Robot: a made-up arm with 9 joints. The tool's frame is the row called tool.
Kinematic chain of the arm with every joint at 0, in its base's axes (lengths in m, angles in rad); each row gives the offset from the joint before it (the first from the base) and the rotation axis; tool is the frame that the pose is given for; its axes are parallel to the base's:
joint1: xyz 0 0 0.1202 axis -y
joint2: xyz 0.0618 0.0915 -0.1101 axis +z
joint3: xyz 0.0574 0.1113 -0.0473 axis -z
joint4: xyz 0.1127 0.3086 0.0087 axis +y
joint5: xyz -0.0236 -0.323 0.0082 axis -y
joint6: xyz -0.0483 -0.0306 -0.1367 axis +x
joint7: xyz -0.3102 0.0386 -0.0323 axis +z
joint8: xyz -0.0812 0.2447 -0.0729 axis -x
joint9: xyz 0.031 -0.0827 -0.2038 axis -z
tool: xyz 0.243 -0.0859 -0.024
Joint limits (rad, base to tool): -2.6..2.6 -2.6..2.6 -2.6..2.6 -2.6..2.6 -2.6..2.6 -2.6..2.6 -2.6..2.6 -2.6..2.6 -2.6..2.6
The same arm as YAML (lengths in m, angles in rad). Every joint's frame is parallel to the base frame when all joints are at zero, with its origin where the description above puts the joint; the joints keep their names.
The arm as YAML. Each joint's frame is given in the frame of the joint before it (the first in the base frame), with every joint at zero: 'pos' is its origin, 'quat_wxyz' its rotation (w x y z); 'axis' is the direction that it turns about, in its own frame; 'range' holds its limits. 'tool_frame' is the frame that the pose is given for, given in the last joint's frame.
length_unit: m
angle_unit: rad
joints:
  - joint: joint1
    pos: [0.0, 0.0, 0.1202]
    quat_wxyz: [1.0, 0.0, 0.0, 0.0]
    axis: [0.0, -1.0, 0.0]
    range: [-2.6, 2.6]
  - joint: joint2
    pos: [0.0618, 0.0915, -0.1101]
    quat_wxyz: [1.0, 0.0, 0.0, 0.0]
    axis: [0.0, 0.0, 1.0]
    range: [-2.6, 2.6]
  - joint: joint3
    pos: [0.0574, 0.1113, -0.0473]
    quat_wxyz: [1.0, 0.0, 0.0, 0.0]
    axis: [0.0, 0.0, -1.0]
    range: [-2.6, 2.6]
  - joint: joint4
    pos: [0.1127, 0.3086, 0.0087]
    quat_wxyz: [1.0, 0.0, 0.0, 0.0]
    axis: [0.0, 1.0, 0.0]
    range: [-2.6, 2.6]
  - joint: joint5
    pos: [-0.0236, -0.323, 0.0082]
    quat_wxyz: [1.0, 0.0, 0.0, 0.0]
    axis: [0.0, -1.0, 0.0]
    range: [-2.6, 2.6]
  - joint: joint6
    pos: [-0.0483, -0.0306, -0.1367]
    quat_wxyz: [1.0, 0.0, 0.0, 0.0]
    axis: [1.0, 0.0, 0.0]
    range: [-2.6, 2.6]
  - joint: joint7
    pos: [-0.3102, 0.0386, -0.0323]
    quat_wxyz: [1.0, 0.0, 0.0, 0.0]
    axis: [0.0, 0.0, 1.0]
    range: [-2.6, 2.6]
  - joint: joint8
    pos: [-0.0812, 0.2447, -0.0729]
    quat_wxyz: [1.0, 0.0, 0.0, 0.0]
    axis: [-1.0, 0.0, 0.0]
    range: [-2.6, 2.6]
  - joint: joint9
    pos: [0.031, -0.0827, -0.2038]
    quat_wxyz: [1.0, 0.0, 0.0, 0.0]
    axis: [0.0, 0.0, -1.0]
    range: [-2.6, 2.6]
tool_frame:
  pos: [0.243, -0.0859, -0.024]
  quat_wxyz: [1.0, 0.0, 0.0, 0.0]

